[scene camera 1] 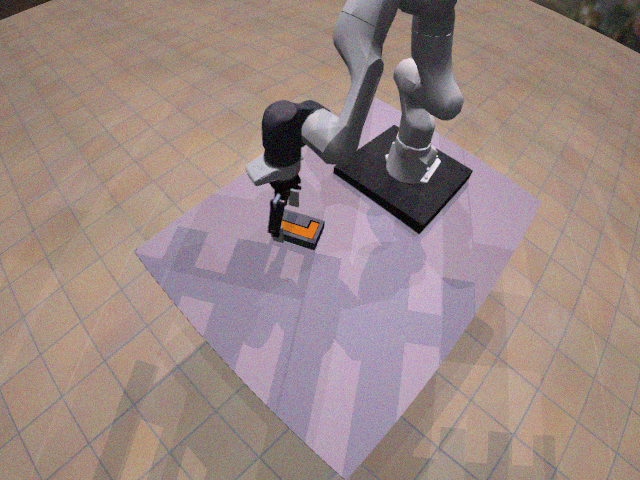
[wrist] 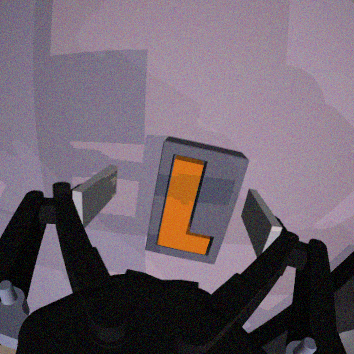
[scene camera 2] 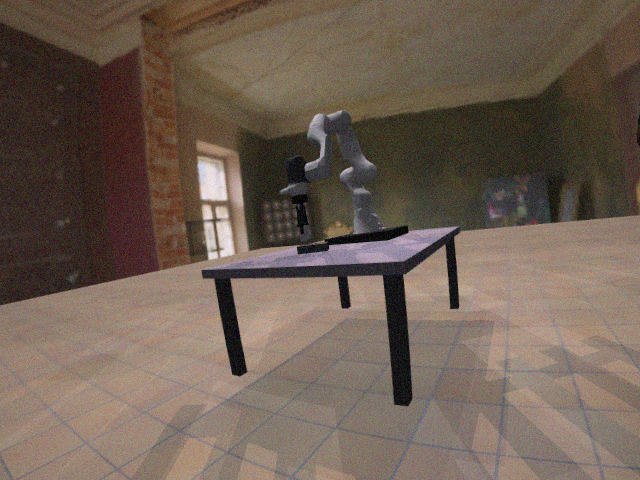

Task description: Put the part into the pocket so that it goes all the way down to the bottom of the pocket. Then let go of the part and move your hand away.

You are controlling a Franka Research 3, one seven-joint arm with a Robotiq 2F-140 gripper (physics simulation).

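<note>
The orange L-shaped part [scene camera 1: 299, 228] [wrist: 181, 210] lies flat inside the L-shaped pocket of a grey block [scene camera 1: 298, 217] [scene camera 2: 313, 248] [wrist: 218, 210]. Its top looks about level with the block's top face or slightly below it, with thin dark lines along some pocket edges. The pocket's bottom is hidden under the part. My gripper [scene camera 1: 286, 218] [scene camera 2: 304, 238] [wrist: 179, 191] is open and empty, pointing down above the block. In the wrist view its pads stand wide apart, one to each side of the block, and do not touch the part.
The block sits on a lilac table top [scene camera 1: 382, 382] [scene camera 2: 361, 260]. The arm's black base plate [scene camera 1: 429, 206] [scene camera 2: 382, 235] is mounted on the same table, to the right of the block in scene camera 1. Shadows fall across the table.
</note>
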